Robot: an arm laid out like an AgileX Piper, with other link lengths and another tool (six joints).
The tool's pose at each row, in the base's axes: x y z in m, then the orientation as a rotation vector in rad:
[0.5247, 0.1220, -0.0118, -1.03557, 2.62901, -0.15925]
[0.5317, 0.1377, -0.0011, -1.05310, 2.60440, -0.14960]
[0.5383, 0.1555, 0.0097, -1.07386, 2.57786, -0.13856]
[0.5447, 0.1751, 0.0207, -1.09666, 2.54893, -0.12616]
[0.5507, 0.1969, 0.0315, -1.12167, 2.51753, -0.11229]
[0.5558, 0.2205, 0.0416, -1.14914, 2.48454, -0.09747]
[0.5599, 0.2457, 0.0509, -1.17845, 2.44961, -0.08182]
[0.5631, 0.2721, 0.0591, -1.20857, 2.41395, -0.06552]
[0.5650, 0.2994, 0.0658, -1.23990, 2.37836, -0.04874]
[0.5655, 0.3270, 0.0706, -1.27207, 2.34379, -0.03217]
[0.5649, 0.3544, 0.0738, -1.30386, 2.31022, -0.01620]
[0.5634, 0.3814, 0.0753, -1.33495, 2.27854, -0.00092]
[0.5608, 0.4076, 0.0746, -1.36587, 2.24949, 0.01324]
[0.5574, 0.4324, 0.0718, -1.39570, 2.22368, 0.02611]
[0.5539, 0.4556, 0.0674, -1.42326, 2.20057, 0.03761]
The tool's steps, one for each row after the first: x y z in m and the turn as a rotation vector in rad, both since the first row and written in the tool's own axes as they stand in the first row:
[-0.0181, 0.0047, -0.0077, -0.00166, -0.01977, -0.01563]
[-0.0375, 0.0111, -0.0156, -0.00446, -0.04056, -0.03382]
[-0.0579, 0.0190, -0.0237, -0.00800, -0.06301, -0.05396]
[-0.0795, 0.0288, -0.0317, -0.01244, -0.08709, -0.07620]
[-0.1016, 0.0406, -0.0394, -0.01786, -0.11171, -0.10062]
[-0.1238, 0.0544, -0.0466, -0.02399, -0.13723, -0.12695]
[-0.1460, 0.0699, -0.0531, -0.03087, -0.16280, -0.15426]
[-0.1676, 0.0873, -0.0585, -0.03879, -0.18749, -0.18264]
[-0.1879, 0.1061, -0.0626, -0.04748, -0.21038, -0.21165]
[-0.2069, 0.1259, -0.0655, -0.05636, -0.23180, -0.24049]
[-0.2246, 0.1463, -0.0672, -0.06549, -0.25112, -0.26866]
[-0.2405, 0.1674, -0.0671, -0.07490, -0.26744, -0.29628]
[-0.2543, 0.1883, -0.0653, -0.08433, -0.28061, -0.32253]
[-0.2666, 0.2085, -0.0620, -0.09320, -0.29164, -0.34671]

